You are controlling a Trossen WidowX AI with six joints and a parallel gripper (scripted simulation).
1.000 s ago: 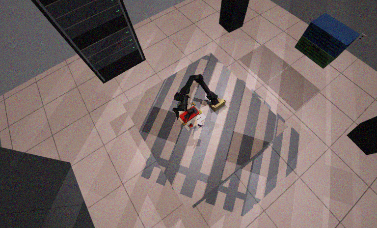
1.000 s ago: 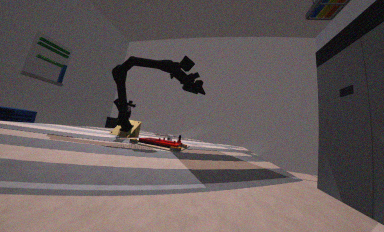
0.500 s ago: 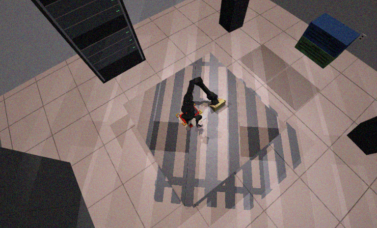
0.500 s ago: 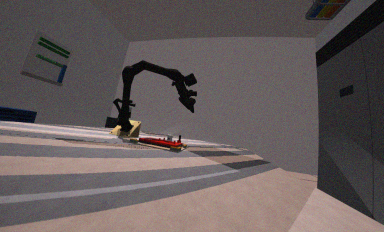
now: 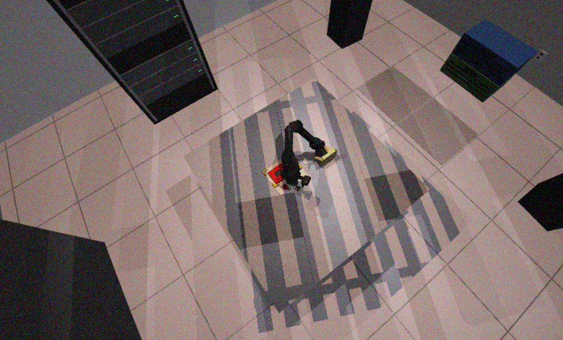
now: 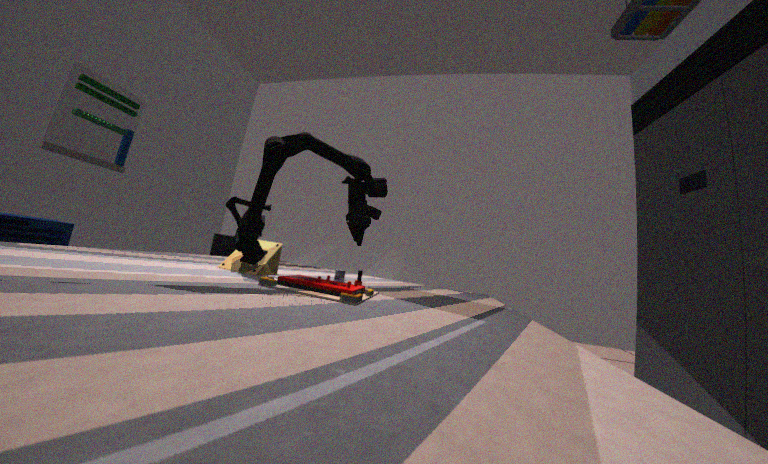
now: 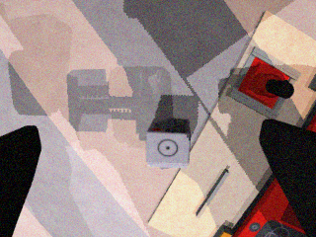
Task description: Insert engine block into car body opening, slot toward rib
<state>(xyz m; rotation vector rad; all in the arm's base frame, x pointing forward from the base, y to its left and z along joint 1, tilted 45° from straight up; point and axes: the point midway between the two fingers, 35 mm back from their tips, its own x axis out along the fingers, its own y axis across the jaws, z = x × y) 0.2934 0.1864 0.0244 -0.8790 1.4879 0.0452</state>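
Now: gripper tip 40 mm past the engine block, 30 mm to the left of it and 120 mm above it.
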